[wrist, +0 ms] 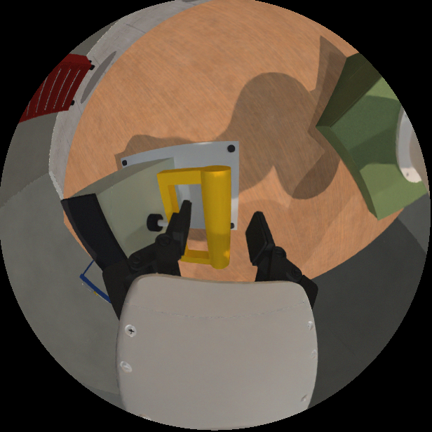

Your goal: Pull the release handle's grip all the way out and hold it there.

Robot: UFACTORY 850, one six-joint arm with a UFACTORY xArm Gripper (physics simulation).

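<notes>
The release handle is a yellow frame with a thick round grip bar [217, 215], near the middle of the wrist view. It stands at the right side of a grey-green housing [127, 200], over a light grey base plate [200, 154] with dark screws. A black knob [154, 222] on a short pin sticks out of the housing. My gripper [220, 217] is open. Its left finger overlaps the handle frame's opening in the view, left of the grip bar; its right finger is to the right of the bar, with a visible gap. The left finger hides part of the frame.
A large green angular block [350, 132] with a pale round part stands at the right. A red slotted object [57, 87] is at the upper left. A blue bar [95, 289] shows at the lower left. The wooden round top [165, 75] carries the handle's plate; grey floor surrounds it.
</notes>
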